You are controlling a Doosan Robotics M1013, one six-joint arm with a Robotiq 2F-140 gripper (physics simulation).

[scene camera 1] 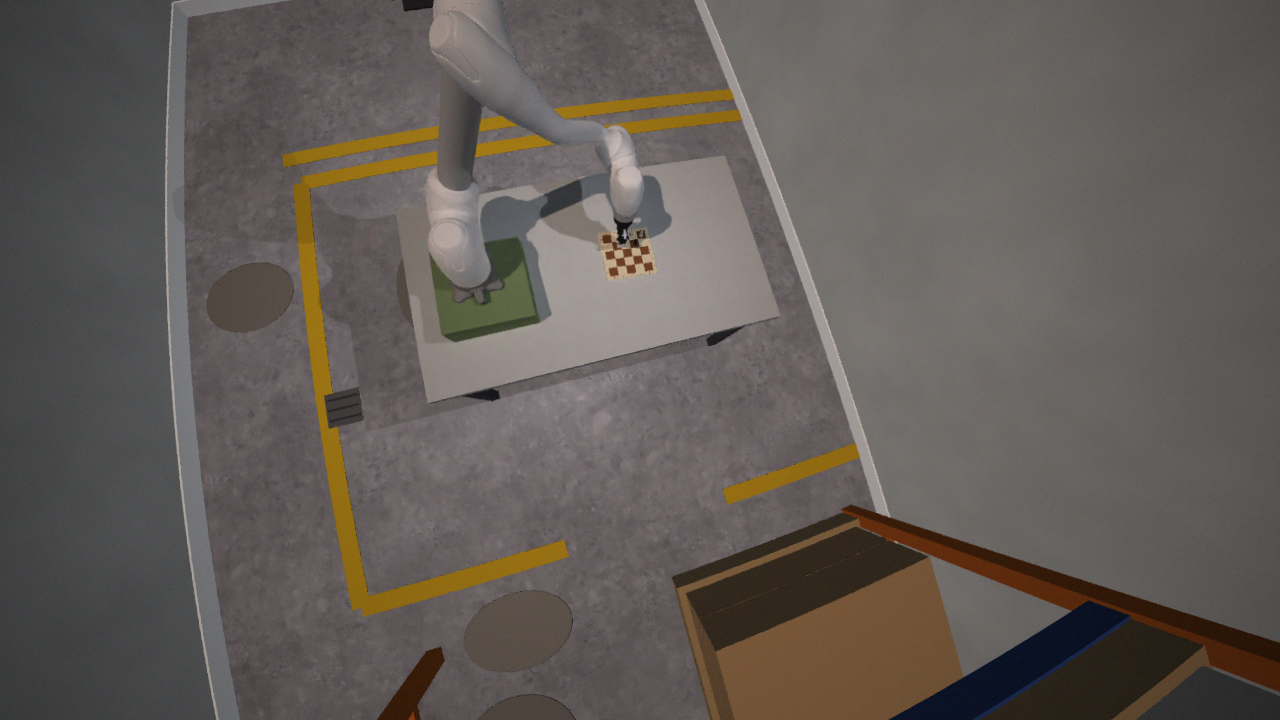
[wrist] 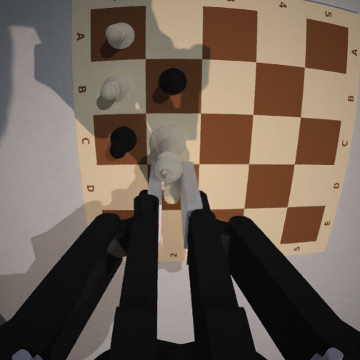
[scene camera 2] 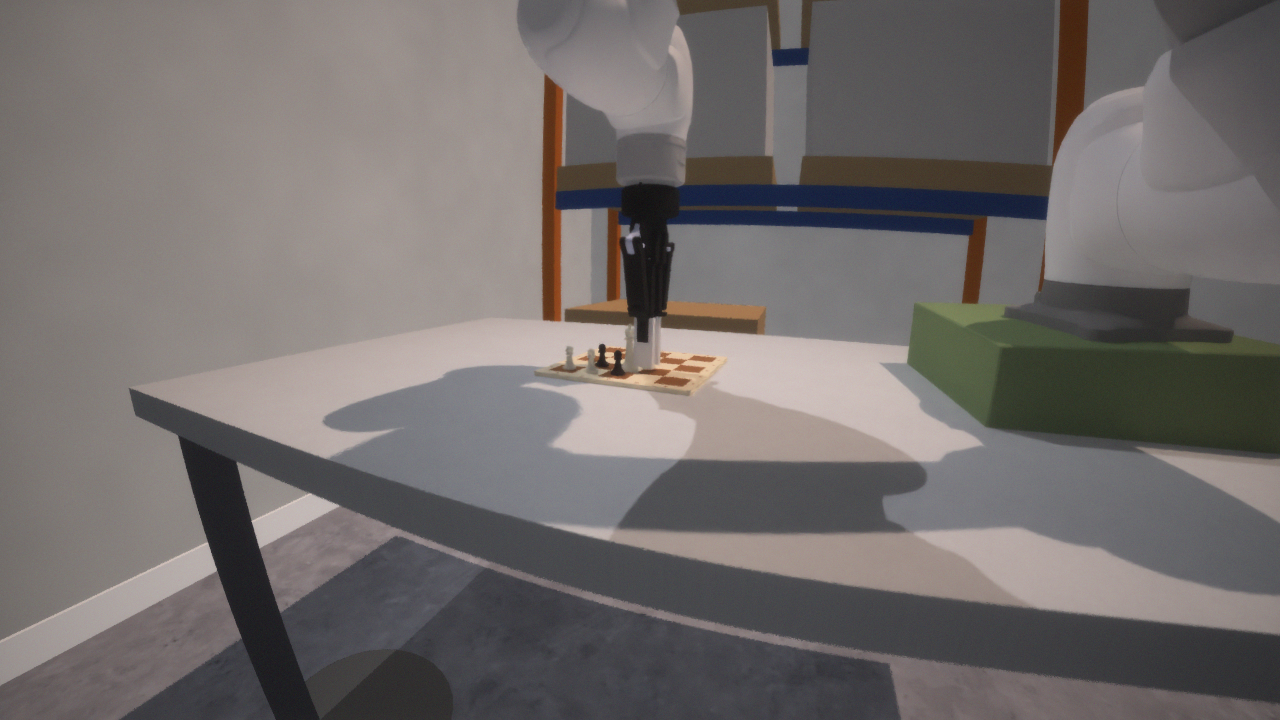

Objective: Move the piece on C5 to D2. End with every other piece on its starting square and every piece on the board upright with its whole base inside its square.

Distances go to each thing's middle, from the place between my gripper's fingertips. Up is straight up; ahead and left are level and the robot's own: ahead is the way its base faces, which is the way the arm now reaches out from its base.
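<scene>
I find the chessboard [scene camera 2: 679,373] 10 mm below my hand, and it is also 20 mm ahead of the hand and 40 mm to the right of it.
</scene>
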